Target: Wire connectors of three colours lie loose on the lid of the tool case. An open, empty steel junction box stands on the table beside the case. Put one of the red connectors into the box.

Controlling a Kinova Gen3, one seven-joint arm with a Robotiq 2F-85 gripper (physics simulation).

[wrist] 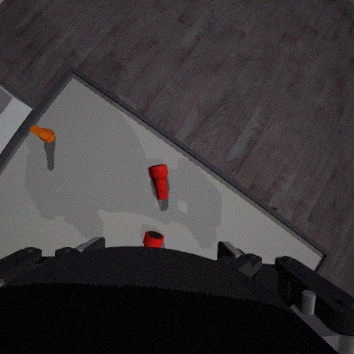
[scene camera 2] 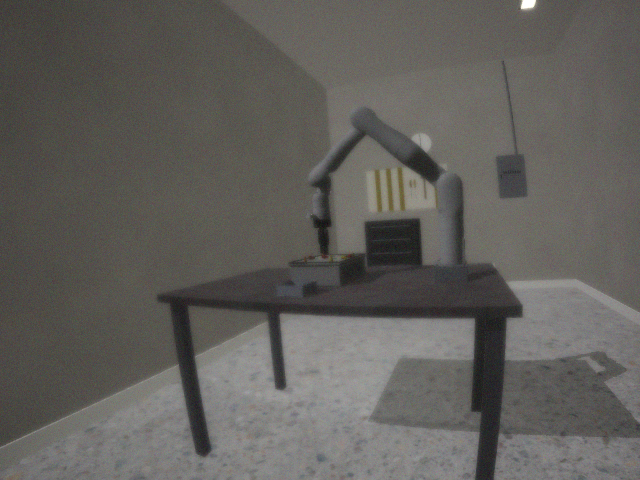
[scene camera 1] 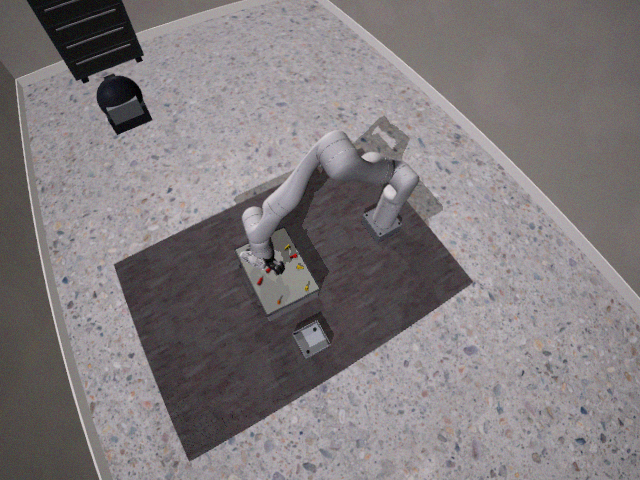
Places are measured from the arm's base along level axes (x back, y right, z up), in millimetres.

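Pixels of known places: gripper, fingertip midpoint: (scene camera 2: 324, 254) (scene camera 1: 266, 267); arm's base at its link origin: (scene camera 2: 451, 263) (scene camera 1: 383, 219).
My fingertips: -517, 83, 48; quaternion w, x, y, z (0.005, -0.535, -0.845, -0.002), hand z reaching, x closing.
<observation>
Ahead of a thing's pixels: the offset from my fingertips to its top centre, as dx, dy, dz. "*": to the spot under its first point. Level surfaces: height alone.
My gripper (scene camera 1: 276, 267) (scene camera 2: 324, 250) (wrist: 160, 252) is open and empty, low over the tool case lid {* -62, -94, -18} (scene camera 1: 267, 298) (wrist: 95, 185). One red connector {+5, -8, -1} (scene camera 1: 268, 270) (wrist: 153, 239) shows between its fingertips in the wrist view, partly hidden by the gripper body. A second red connector {-47, -27, -1} (scene camera 1: 260, 280) (wrist: 159, 181) lies beyond it on the lid, nearer the edge. A third red connector {+108, -16, -1} (scene camera 1: 293, 256) lies on the other side of the gripper. The open steel junction box {-14, -297, -69} (scene camera 1: 312, 338) (scene camera 2: 290, 290) stands beside the case; a part of it (wrist: 15, 116) shows at the wrist view's left edge.
An orange connector {-37, -133, +5} (scene camera 1: 279, 300) (wrist: 44, 133) lies near the lid's edge on the box side. Yellow connectors {+110, +28, -2} (scene camera 1: 287, 246) {+102, -68, -2} (scene camera 1: 299, 267) {+72, -149, +7} (scene camera 1: 307, 286) lie along the side nearer the arm's base. The case {* +11, -163, -62} (scene camera 2: 315, 274) stands higher than the box on the dark table {dz -107} (scene camera 1: 206, 335) (scene camera 2: 392, 299).
</observation>
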